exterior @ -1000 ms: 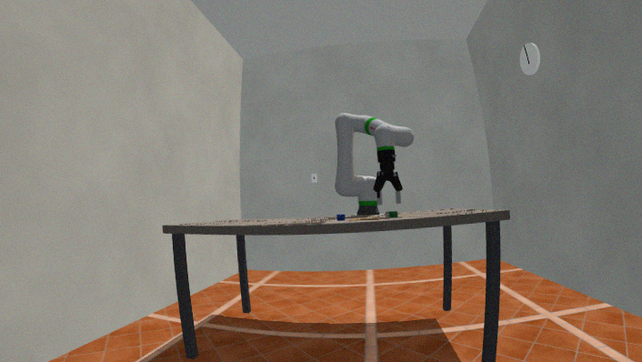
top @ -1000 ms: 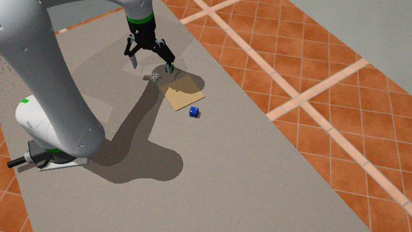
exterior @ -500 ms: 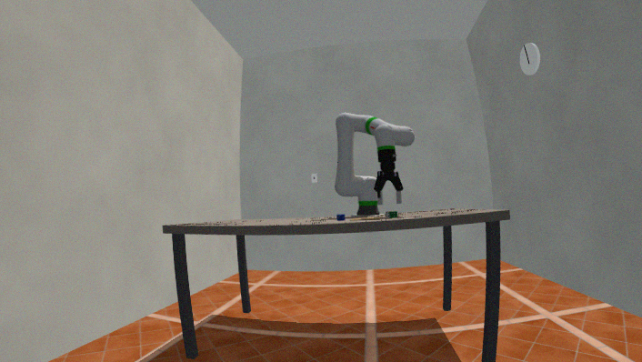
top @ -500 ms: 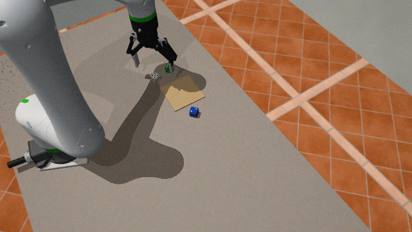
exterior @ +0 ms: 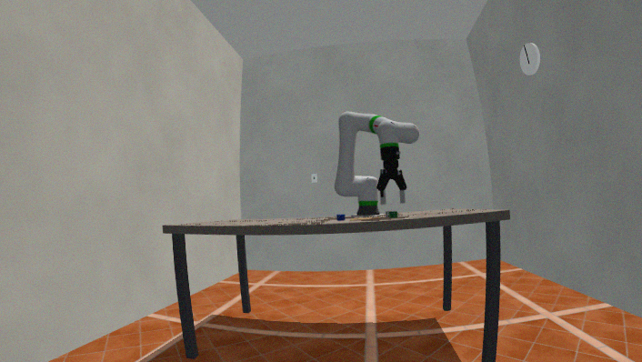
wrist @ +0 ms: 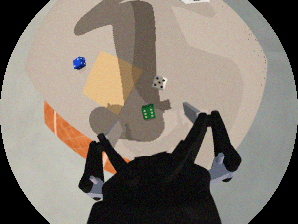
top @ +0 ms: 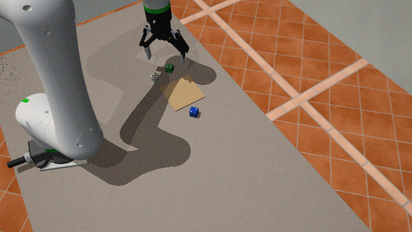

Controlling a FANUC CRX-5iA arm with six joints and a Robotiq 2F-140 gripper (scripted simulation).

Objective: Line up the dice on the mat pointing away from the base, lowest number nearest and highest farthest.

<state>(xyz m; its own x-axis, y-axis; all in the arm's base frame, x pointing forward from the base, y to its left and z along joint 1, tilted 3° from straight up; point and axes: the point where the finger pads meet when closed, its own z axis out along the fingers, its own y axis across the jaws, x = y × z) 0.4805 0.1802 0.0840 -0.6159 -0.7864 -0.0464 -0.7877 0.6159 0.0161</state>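
Right now the green die is 6 cm below my hand and 1 cm ahead of it. Round my hand: blue die (26 cm to the right, 6 cm below, 1 cm ahead); tan mat (14 cm to the right, 7 cm below, 1 cm ahead); white die (7 cm behind, 6 cm below, 3 cm to the right).
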